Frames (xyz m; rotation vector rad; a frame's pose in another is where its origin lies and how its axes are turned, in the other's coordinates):
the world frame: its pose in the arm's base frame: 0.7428 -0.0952 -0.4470 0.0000 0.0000 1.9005
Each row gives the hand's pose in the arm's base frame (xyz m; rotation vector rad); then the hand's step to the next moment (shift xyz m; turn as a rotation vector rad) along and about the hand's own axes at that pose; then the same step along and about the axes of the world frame.
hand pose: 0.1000 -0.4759 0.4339 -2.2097 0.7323 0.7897
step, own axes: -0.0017 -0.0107 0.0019 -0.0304 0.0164 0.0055
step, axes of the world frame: 0.0062 -0.0080 0.0043 0.0128 0.0305 0.0115
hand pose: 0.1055 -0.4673 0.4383 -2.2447 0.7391 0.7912
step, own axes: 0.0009 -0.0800 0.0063 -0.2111 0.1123 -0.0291
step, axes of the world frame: 0.0354 -0.0673 0.0255 0.0365 0.2045 0.1220
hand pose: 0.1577 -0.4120 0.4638 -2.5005 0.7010 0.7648
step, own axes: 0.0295 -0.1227 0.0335 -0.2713 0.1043 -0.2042
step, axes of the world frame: 0.0723 -0.1080 -0.0126 -0.0354 0.1981 0.2927
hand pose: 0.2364 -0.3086 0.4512 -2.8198 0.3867 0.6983
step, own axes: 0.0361 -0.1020 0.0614 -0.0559 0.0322 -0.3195
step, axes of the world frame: 0.0880 -0.0675 -0.0563 -0.1233 -0.0410 0.2989
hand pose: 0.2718 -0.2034 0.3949 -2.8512 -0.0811 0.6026
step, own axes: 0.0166 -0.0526 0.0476 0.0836 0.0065 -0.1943
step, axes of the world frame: 0.0608 -0.0160 -0.0368 -0.0866 -0.1344 0.1386
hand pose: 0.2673 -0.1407 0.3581 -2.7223 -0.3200 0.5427
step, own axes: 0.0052 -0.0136 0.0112 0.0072 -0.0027 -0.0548
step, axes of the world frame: 0.0168 -0.0037 -0.0063 -0.0199 -0.0232 0.0462
